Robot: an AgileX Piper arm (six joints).
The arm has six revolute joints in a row. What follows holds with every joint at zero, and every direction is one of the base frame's.
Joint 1 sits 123 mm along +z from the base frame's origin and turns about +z.
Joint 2 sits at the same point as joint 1 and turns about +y.
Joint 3 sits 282.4 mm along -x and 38.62 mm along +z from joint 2 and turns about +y.
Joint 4 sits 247.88 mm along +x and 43.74 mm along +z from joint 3 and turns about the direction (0.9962, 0, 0.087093).
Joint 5 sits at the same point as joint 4 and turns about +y.
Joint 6 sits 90.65 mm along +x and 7.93 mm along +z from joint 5 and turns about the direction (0.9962, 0, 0.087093).
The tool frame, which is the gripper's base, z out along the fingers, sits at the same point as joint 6; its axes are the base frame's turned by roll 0, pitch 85 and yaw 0 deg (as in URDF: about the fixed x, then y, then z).
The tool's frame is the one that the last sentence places.
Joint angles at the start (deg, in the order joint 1, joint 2, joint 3, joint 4, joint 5, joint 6):
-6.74, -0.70, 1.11, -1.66, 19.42, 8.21
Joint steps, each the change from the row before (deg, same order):
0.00, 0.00, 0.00, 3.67, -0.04, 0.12
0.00, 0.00, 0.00, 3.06, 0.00, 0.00
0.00, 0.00, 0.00, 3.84, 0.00, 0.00
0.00, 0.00, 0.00, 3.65, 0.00, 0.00
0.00, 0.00, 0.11, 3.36, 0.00, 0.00
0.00, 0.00, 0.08, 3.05, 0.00, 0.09
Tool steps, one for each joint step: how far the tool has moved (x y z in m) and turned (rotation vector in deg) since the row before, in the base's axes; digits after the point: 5 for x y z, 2 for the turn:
0.00024, 0.00192, 0.00007, 3.74, -0.48, 0.26
0.00018, 0.00160, 0.00010, 3.03, -0.36, 0.24
0.00022, 0.00200, 0.00025, 3.80, -0.45, 0.31
0.00019, 0.00188, 0.00036, 3.61, -0.43, 0.29
0.00020, 0.00170, -0.00021, 3.34, -0.28, 0.27
0.00017, 0.00152, 0.00001, 3.12, -0.28, 0.21

